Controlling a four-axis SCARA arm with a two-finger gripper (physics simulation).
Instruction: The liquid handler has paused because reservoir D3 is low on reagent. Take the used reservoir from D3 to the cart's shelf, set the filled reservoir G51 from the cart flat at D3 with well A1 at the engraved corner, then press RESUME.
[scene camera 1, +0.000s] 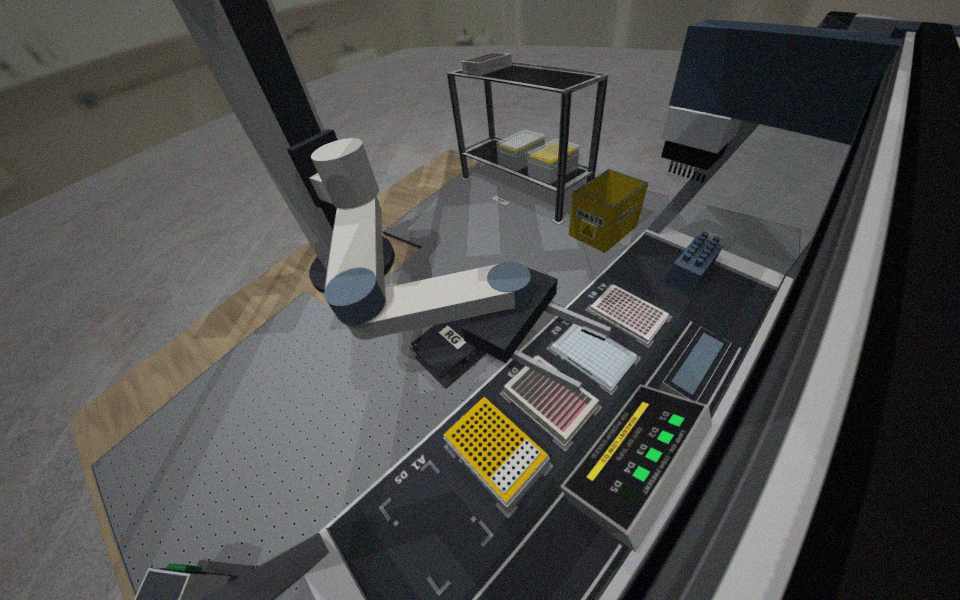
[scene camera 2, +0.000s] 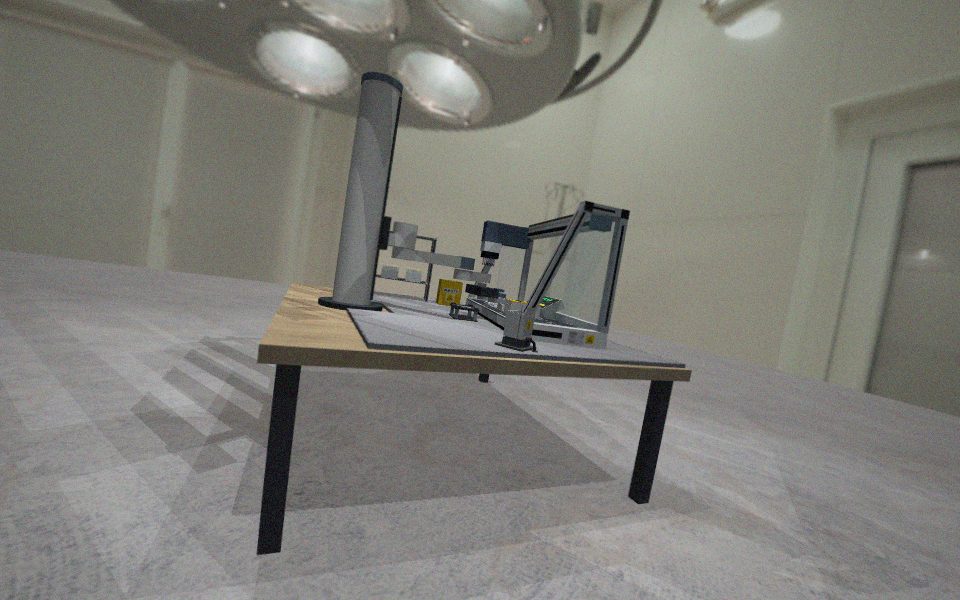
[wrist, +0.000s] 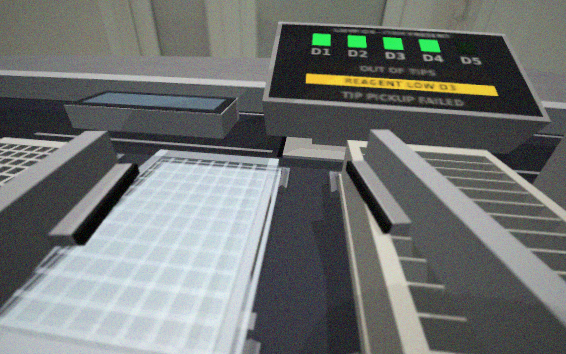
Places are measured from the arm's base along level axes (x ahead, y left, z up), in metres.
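Pixels of known places: gripper, between the fingertips: (scene camera 1: 595, 358) (wrist: 244, 150); arm's base, origin of its link: (scene camera 2: 350, 306).
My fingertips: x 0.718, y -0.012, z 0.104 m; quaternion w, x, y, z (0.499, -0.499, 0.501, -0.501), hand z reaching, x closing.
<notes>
For each thing: its middle in the pictures, then the offset to it from my fingertips. "pt": a spot on its surface instead.
- used reservoir, middle of its body: (wrist: 454, 239) (scene camera 1: 549, 397) 0.036 m back, 0.089 m right, 0.025 m down
- clear plate, middle of its body: (wrist: 177, 225) (scene camera 1: 593, 352) 0.012 m back, 0.033 m left, 0.033 m down
- cart, a spot on its surface: (scene camera 1: 564, 159) pt 0.272 m back, 0.443 m left, 0.101 m up
- green button, a spot on its surface: (scene camera 1: 184, 568) pt 0.309 m back, 0.581 m right, 0.003 m up
- white tip rack, middle of its body: (scene camera 1: 495, 450) (scene camera 2: 522, 308) 0.060 m back, 0.210 m right, 0.008 m down
- status panel, a spot on its surface: (wrist: 400, 75) pt 0.087 m ahead, 0.115 m right, 0.020 m up
- waste bin, middle of its body: (scene camera 1: 606, 210) (scene camera 2: 449, 292) 0.149 m back, 0.464 m left, 0.024 m down
- blue rack, a spot on its surface: (scene camera 1: 697, 260) pt 0.090 m ahead, 0.279 m left, 0.040 m up
- pipetting head, middle of its body: (scene camera 1: 703, 121) (scene camera 2: 490, 247) 0.015 m ahead, 0.357 m left, 0.261 m up
The used reservoir (scene camera 1: 545, 404) (wrist: 480, 186), with pale rim and pink-lined troughs, sits at D3. My gripper (scene camera 1: 591, 357) (wrist: 244, 150) is open and empty above the deck, its fingers over the far edge of the clear plate (scene camera 1: 594, 355) (wrist: 175, 235) at D2 and over the D2-side edge of the used reservoir. A pale, dark-topped box (scene camera 1: 485, 64) lies on the top of the cart (scene camera 1: 564, 159); its label is unreadable, so I cannot confirm it is G51. A green button (scene camera 1: 184, 568) shows at the lower left; its label is unreadable.
A yellow and white tip rack (scene camera 1: 488, 442) stands at D4, a plate (scene camera 1: 628, 312) at D1. The status panel (scene camera 1: 640, 459) (wrist: 400, 75) reads REAGENT LOW D3. The RG stand (scene camera 1: 447, 357), waste bin (scene camera 1: 589, 227) (scene camera 2: 450, 292), blue rack (scene camera 1: 697, 260) and pipetting head (scene camera 1: 700, 134) are nearby.
</notes>
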